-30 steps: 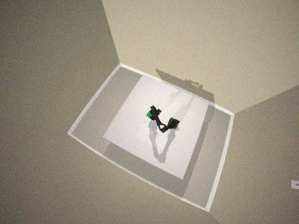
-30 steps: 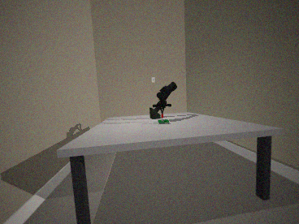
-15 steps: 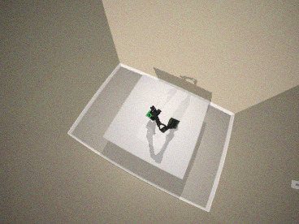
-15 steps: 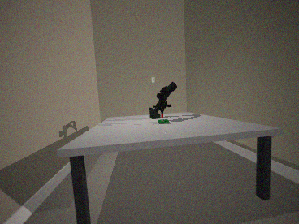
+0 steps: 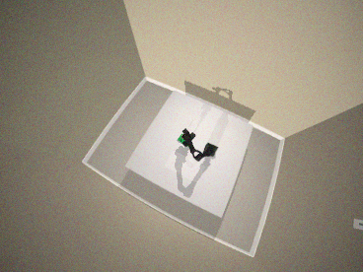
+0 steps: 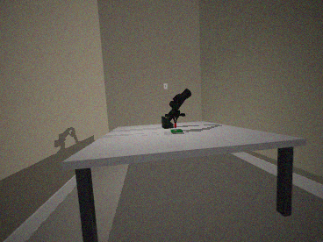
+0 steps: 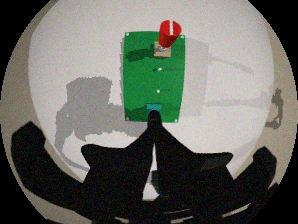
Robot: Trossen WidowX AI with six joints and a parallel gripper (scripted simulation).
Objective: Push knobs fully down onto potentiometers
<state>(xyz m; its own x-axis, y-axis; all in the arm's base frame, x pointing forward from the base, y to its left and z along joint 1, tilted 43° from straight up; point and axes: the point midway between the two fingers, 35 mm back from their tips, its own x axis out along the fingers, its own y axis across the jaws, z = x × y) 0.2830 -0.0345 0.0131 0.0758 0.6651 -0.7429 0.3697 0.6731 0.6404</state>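
The red knob lies 90 mm ahead of my gripper tip and 40 mm to the right of it. Round my gripper tip: potentiometer 90 mm ahead, 40 mm to the right, 20 mm below.
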